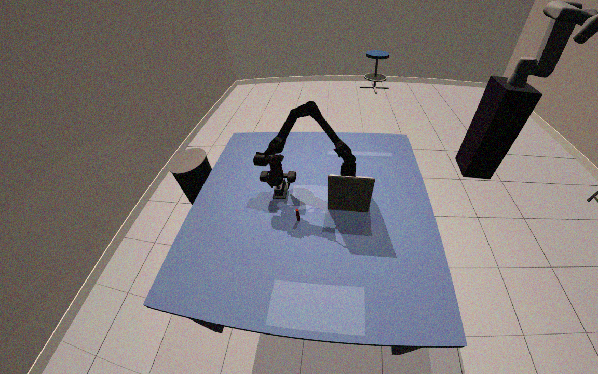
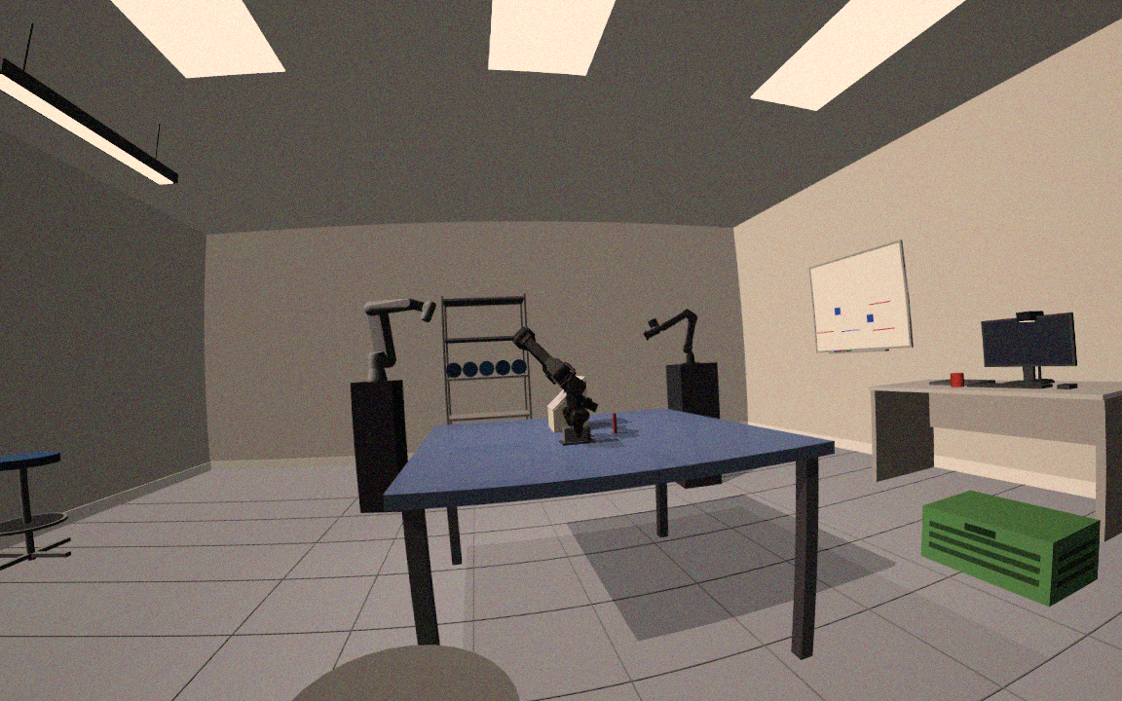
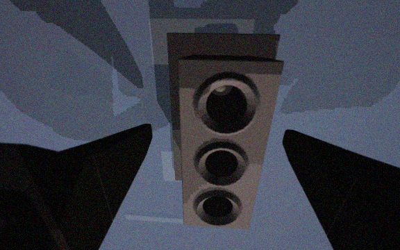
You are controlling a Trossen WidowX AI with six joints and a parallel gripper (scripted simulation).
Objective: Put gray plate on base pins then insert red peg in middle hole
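Right now the gray plate is 2 cm above my gripper tip. From my gripper tip the other things lie so: base 2 cm below; then red peg 14 cm behind, 18 cm to the left, 1 cm above.
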